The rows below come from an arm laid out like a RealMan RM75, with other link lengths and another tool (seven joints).
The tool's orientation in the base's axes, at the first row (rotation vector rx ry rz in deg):
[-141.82, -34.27, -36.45]
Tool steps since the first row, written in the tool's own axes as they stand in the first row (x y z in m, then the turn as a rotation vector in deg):
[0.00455, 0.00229, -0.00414, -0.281, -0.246, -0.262]
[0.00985, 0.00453, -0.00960, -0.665, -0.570, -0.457]
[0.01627, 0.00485, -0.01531, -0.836, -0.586, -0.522]
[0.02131, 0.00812, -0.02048, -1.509, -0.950, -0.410]
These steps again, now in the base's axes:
[0.00350, -0.00284, 0.00477, -0.434, -0.038, 0.137]
[0.00715, -0.00619, 0.01097, -0.968, -0.007, 0.195]
[0.01062, -0.00787, 0.01865, -1.133, -0.080, 0.158]
[0.01469, -0.01192, 0.02412, -1.821, 0.075, -0.159]

